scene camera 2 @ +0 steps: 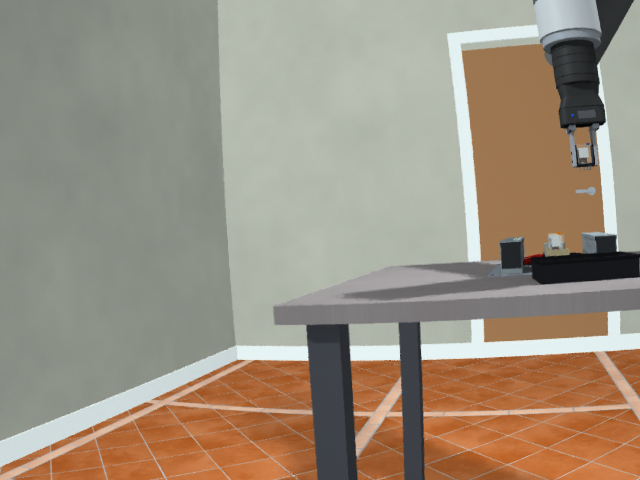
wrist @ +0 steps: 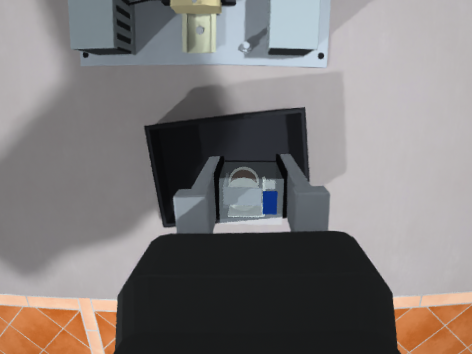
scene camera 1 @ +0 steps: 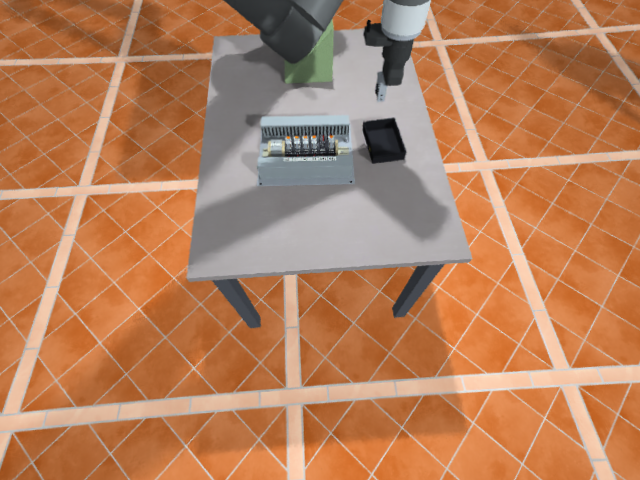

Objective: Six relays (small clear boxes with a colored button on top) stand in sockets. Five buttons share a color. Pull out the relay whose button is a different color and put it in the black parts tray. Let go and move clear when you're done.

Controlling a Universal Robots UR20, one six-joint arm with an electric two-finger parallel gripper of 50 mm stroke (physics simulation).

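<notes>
My gripper is shut on a clear relay with a blue button. It holds the relay upright, high above the table. In the wrist view the relay overlaps the near part of the black parts tray, which lies far below it. In scene camera 1 the relays with orange buttons stand in the socket row, with one gap near the row's right end. The relay's pins point down in the second scene view.
The grey panel with two raised wire ducts stands beside the tray, on its left in scene camera 1. A green block stands at the back of the table, below the arm.
</notes>
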